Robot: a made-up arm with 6 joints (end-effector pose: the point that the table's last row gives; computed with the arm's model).
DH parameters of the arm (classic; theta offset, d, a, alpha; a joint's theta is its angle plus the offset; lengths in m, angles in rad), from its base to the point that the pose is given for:
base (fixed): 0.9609 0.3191 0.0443 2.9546
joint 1: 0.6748 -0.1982 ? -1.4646
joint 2: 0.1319 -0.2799 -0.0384 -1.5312
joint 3: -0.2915 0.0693 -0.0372 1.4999
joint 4: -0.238 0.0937 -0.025 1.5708
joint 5: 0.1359 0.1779 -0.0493 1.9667
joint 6: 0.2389 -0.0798 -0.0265 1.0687
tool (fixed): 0.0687 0.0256 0 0
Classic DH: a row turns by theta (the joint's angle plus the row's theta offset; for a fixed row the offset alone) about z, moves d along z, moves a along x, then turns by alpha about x.
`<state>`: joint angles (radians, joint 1 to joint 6).
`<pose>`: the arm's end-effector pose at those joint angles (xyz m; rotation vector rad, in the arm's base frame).
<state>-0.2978 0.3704 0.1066 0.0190 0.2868 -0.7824</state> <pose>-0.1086 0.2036 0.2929 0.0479 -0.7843 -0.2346</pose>
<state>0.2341 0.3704 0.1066 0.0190 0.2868 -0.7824</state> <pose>-0.0055 0.2495 0.3039 -0.0761 -0.8338 -0.7631</pose>
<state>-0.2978 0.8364 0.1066 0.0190 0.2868 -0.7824</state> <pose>-0.0089 0.2653 0.2391 0.3564 -1.1341 -0.2997</pose>
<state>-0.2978 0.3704 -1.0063 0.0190 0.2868 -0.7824</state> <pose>-0.2214 0.4331 0.3086 0.1210 -0.3651 -1.2979</pose>
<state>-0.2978 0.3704 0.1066 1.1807 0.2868 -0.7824</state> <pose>0.1142 0.3007 0.3836 0.6515 -1.7716 -0.3998</pose>
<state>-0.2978 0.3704 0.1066 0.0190 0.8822 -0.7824</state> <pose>-0.1299 0.2617 0.2946 -0.0091 -0.6773 -0.8347</pose>
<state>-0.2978 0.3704 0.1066 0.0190 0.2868 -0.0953</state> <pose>-0.1036 0.1928 0.3130 0.0247 -0.1902 0.1120</pose>
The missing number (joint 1, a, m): 0.167
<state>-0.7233 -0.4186 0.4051 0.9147 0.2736 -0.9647</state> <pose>-0.0759 0.2072 0.3509 0.3628 -0.9482 0.3687</pose>
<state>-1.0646 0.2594 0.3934 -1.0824 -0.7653 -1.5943</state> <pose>-0.0971 -0.0524 0.4760 0.2029 -0.0893 1.3487</pose>
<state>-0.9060 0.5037 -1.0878 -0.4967 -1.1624 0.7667</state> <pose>-0.3504 0.1905 0.2988 0.2191 0.8017 1.7846</pose>
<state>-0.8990 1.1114 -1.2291 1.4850 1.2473 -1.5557</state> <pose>-0.0385 0.3177 0.3980 -0.5638 0.3141 2.9088</pose>
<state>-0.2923 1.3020 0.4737 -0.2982 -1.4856 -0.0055</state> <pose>0.1683 0.2568 0.4102 -1.0387 -0.8751 1.8321</pose>
